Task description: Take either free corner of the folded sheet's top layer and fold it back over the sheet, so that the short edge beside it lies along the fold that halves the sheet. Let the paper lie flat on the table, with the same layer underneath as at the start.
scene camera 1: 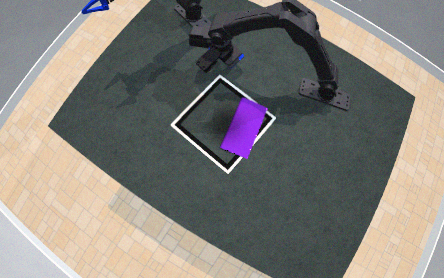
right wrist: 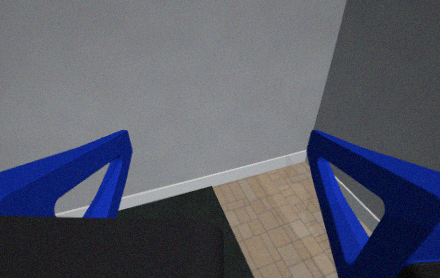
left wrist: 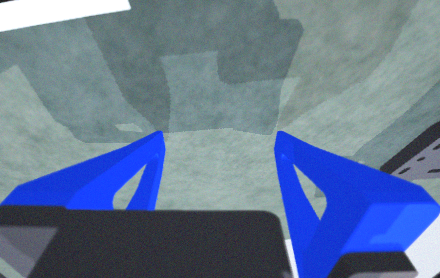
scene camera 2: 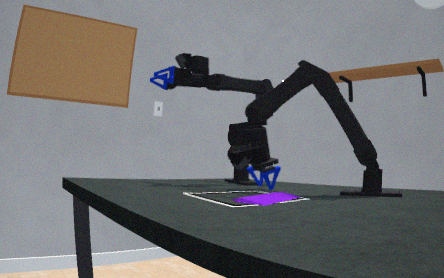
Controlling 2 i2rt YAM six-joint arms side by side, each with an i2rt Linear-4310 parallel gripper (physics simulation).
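Observation:
The purple folded sheet (scene camera 1: 244, 128) (scene camera 2: 267, 199) lies flat as a narrow rectangle over the right part of the white-and-black square outline; its layers cannot be told apart. My left gripper (scene camera 2: 266, 186) (left wrist: 219, 140) is open and empty, pointing down low over the table, behind the sheet in scene camera 2. In scene camera 1 its fingers are mostly hidden under the arm, above the outline's top corner. The sheet does not show in the left wrist view. My right gripper (scene camera 2: 152, 79) (right wrist: 219, 140) is open and empty, raised high at the left, away from the sheet.
The square outline (scene camera 1: 200, 148) (left wrist: 60, 14) is marked on the dark table (scene camera 1: 300, 200) (scene camera 2: 350, 235). The left arm's base plate (scene camera 1: 340, 102) (scene camera 2: 392, 194) stands right of the sheet. The right arm's base stands behind the left arm's wrist.

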